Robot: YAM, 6 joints.
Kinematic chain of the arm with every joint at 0, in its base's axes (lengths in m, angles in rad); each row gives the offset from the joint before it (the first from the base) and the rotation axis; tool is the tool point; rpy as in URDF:
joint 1: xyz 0 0 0.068 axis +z
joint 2: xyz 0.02 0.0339 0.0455 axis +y
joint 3: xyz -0.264 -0.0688 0 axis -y
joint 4: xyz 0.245 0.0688 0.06 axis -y
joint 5: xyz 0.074 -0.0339 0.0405 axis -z
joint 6: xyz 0.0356 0 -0.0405 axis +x
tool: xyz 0 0 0 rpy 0 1.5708 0
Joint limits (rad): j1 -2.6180..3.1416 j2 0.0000..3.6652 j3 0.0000..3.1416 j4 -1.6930..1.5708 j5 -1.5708..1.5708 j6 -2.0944..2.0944
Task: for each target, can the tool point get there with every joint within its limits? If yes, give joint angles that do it. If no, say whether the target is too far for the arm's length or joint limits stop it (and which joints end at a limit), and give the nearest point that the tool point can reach.
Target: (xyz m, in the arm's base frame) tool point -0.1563 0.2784 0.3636
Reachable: yes | joints 2.1595 1.6254 1.6923 -1.1868 0.7621 0.9878
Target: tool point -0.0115 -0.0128 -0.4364
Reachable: no: joint limits stop it (at a limit: joint 2) | nearest point -0.0490 -0.0546 -0.3350 | short by 0.116 m
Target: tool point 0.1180 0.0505 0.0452
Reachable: yes | joints 0.2891 1.7170 0.3355 -0.5342 -0.4263 0.8473
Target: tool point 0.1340 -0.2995 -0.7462
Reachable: no: too far | nearest point 0.1176 -0.2628 -0.3782 | short by 0.370 m
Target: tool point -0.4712 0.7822 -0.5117
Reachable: no: too far | nearest point -0.2782 0.4619 -0.2341 | short by 0.466 m
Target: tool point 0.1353 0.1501 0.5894
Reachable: yes | joints 0.8038 1.6106 2.6722 -1.3503 -0.1899 -0.2742
